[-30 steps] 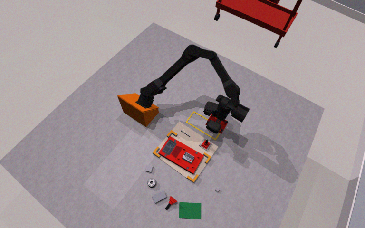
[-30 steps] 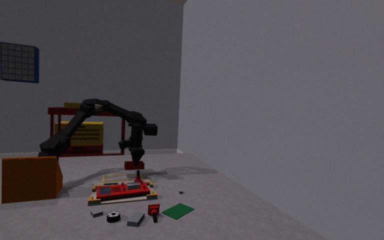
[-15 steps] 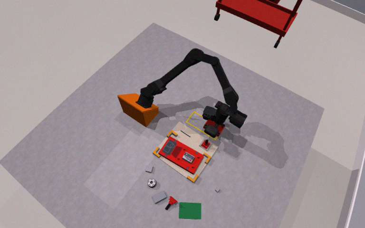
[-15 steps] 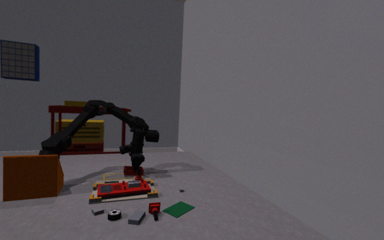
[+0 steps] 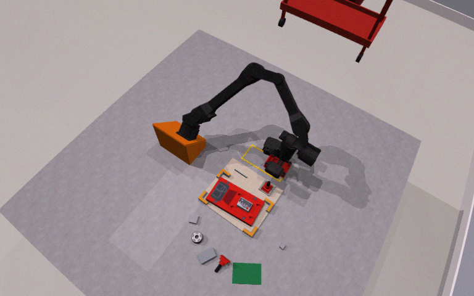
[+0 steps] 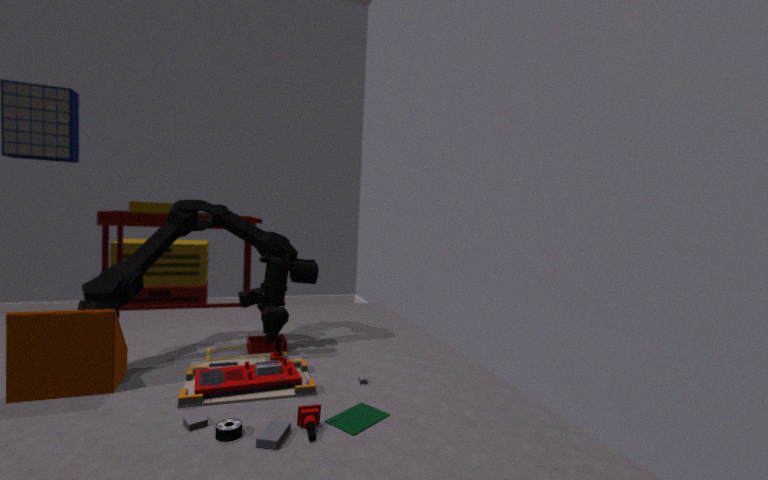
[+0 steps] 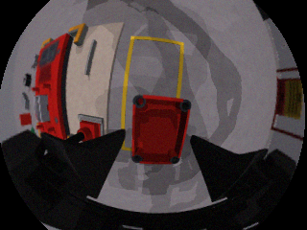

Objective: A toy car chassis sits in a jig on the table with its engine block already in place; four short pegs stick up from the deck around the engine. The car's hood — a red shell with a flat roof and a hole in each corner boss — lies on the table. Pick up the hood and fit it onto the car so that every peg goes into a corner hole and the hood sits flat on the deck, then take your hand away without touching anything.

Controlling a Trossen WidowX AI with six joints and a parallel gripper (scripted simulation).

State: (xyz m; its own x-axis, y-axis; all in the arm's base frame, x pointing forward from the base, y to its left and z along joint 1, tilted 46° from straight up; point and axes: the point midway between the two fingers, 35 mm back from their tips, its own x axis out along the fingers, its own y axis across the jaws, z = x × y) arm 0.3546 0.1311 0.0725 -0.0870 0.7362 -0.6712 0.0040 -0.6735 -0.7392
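Right now the red hood is 2 cm below my gripper tip. Also, from my gripper tip: grey engine block (2 cm behind, 22 cm to the right); green pad (12 cm ahead, 42 cm to the right, 3 cm below).
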